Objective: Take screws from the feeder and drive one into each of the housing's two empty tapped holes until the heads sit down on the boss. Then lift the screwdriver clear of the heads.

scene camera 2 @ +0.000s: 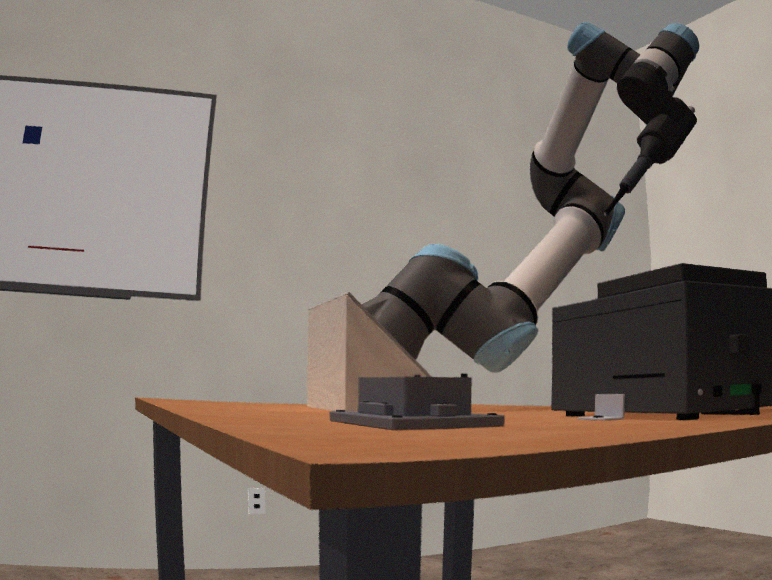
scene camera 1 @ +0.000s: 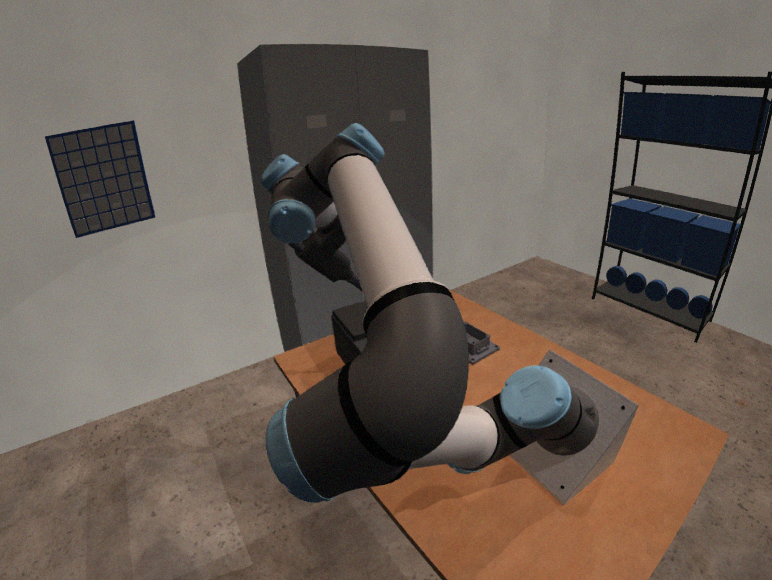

Scene:
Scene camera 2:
black screw feeder: 688,340
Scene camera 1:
black screw feeder: 340,340

